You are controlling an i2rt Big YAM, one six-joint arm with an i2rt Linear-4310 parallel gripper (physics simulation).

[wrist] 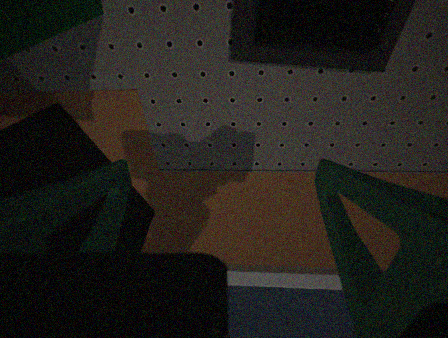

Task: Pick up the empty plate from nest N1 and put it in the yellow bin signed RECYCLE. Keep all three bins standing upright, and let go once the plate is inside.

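Places are measured from the arm's base along level axes (x left, y up, z ahead), in millimetres.
Pixels of known places: gripper, fingertip midpoint: (223,170).
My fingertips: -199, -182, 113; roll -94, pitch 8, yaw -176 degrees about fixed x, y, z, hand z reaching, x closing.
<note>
Ahead of a thing's pixels: the offset from my fingertips to its middle, as dx, dy, dz. "pt": to the spot under its first point. Level surfaces: height alone.
My gripper (223,170) is open, with one green finger at the left and the other at the right of the wrist view. Nothing is between the fingers; below the gap are the edge of a grey perforated board @(dy -125) (280,112) and a brown surface @(dy -138) (260,215). A dark, square-rimmed object @(pt -62, -114, +11) (310,59) sits on the board at the upper right, beyond the fingertips. I cannot tell if it is nest N1, and its inside is too dark to read. The empty plate and the yellow RECYCLE bin cannot be made out.
Part of a green object @(pt +93, -50, +68) (40,22) shows in the top left corner. A black angular block (55,145) lies at the left, behind the left finger. A black rounded shape (110,295) hides the lower left. A white strip (285,280) borders a blue-grey area (287,312) at the bottom.
</note>
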